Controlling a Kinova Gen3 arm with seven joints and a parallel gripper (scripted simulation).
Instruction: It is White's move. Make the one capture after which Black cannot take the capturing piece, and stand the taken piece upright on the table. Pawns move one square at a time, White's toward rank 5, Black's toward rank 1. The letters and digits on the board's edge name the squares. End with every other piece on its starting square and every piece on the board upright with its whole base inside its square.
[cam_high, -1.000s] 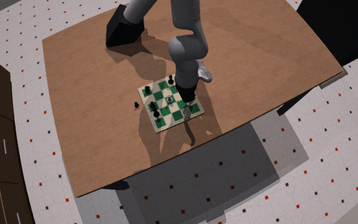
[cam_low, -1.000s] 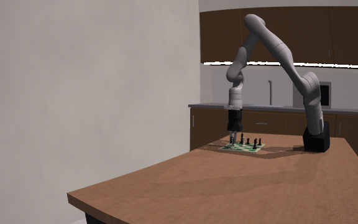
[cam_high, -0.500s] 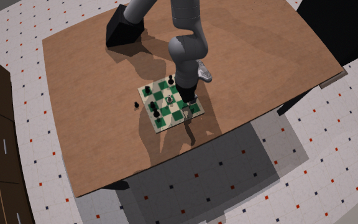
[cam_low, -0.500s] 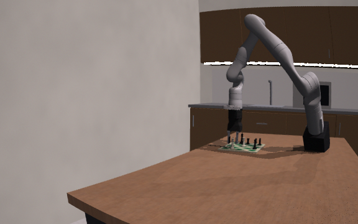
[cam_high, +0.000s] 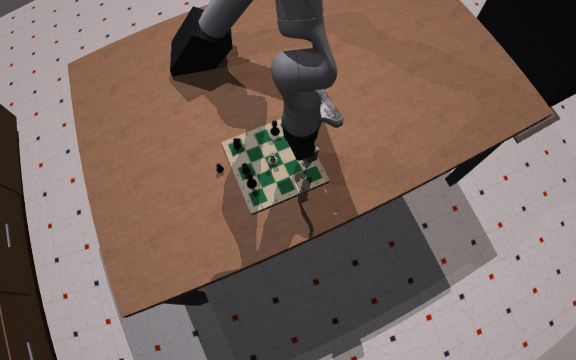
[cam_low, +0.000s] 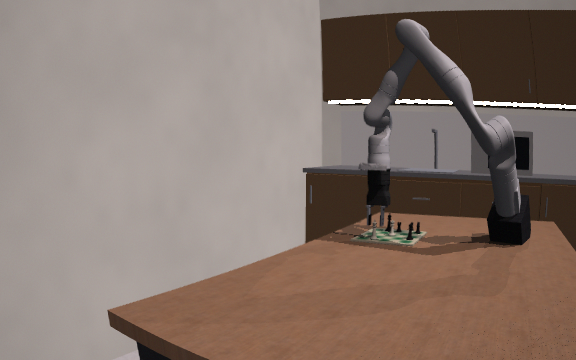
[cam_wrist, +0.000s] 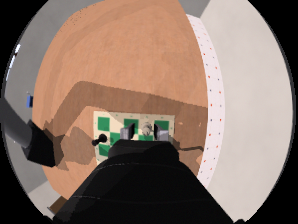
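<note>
My gripper is now 80 mm to the left of the cream chessboard, 70 mm above it and 20 mm past it.
</note>
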